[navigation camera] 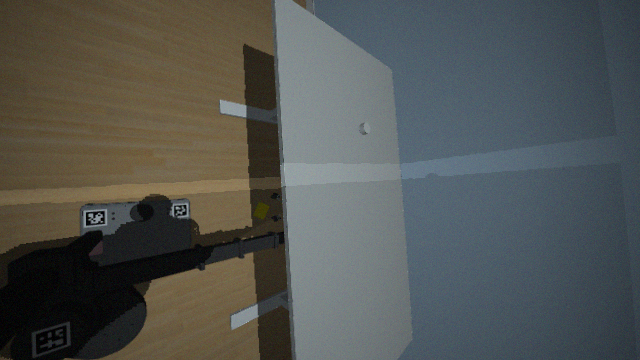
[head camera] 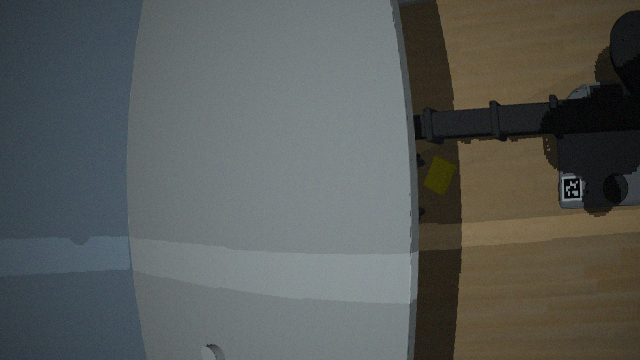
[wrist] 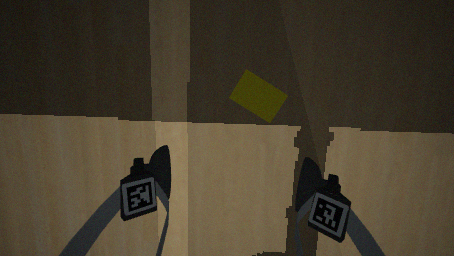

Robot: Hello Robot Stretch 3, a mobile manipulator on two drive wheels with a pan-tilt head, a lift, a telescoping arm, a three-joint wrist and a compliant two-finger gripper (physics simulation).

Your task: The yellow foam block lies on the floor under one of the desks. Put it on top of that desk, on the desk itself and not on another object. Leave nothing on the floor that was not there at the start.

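Where they show: gripper, fingertip midpoint: (navigation camera: 273,206) (head camera: 420,187) (wrist: 234,169); robot's base, origin of the base link: (navigation camera: 141,211) (head camera: 613,186).
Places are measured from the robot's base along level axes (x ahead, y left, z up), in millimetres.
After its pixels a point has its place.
Observation:
The yellow foam block (head camera: 440,175) {z 45, x -57, y -573 mm} (navigation camera: 261,210) {z 46, x -55, y -573 mm} (wrist: 258,96) {z 45, x -60, y -584 mm} lies flat on the shaded floor by the desk's front edge. In the wrist view it is beyond the fingertips, right of centre. The white desk (head camera: 270,150) {z 720, x -78, y -568 mm} (navigation camera: 340,220) {z 720, x -65, y -566 mm} has a bare stretch of top above this area. My gripper (head camera: 421,186) {z 279, x -22, y -527 mm} (navigation camera: 275,207) {z 279, x -22, y -527 mm} (wrist: 234,169) {z 279, x -22, y -527 mm} is open and empty, its fingers wide apart and not touching the block. In the head and navigation views its fingertips show at the desk's edge, on the wall side of the block; the rest is hidden under the desktop.
My extended arm (head camera: 465,123) {z 634, x -102, y -271 mm} (navigation camera: 255,245) {z 634, x -105, y -263 mm} reaches under the desk's front edge. A small white round object (head camera: 212,351) {z 743, x 300, y -734 mm} (navigation camera: 364,128) {z 744, x 312, y -730 mm} is on the desktop. Two light desk feet (navigation camera: 233,107) {z 25, x 584, y -429 mm} (navigation camera: 245,318) {z 25, x -679, y -450 mm} extend over the floor. A blue-grey wall (head camera: 60,125) {z 926, x -194, y -1141 mm} (navigation camera: 500,240) {z 1120, x -207, y -1141 mm} stands behind. My base (head camera: 570,200) {z 160, x 27, y -136 mm} (navigation camera: 120,220) {z 160, x -19, y 65 mm} is in front.

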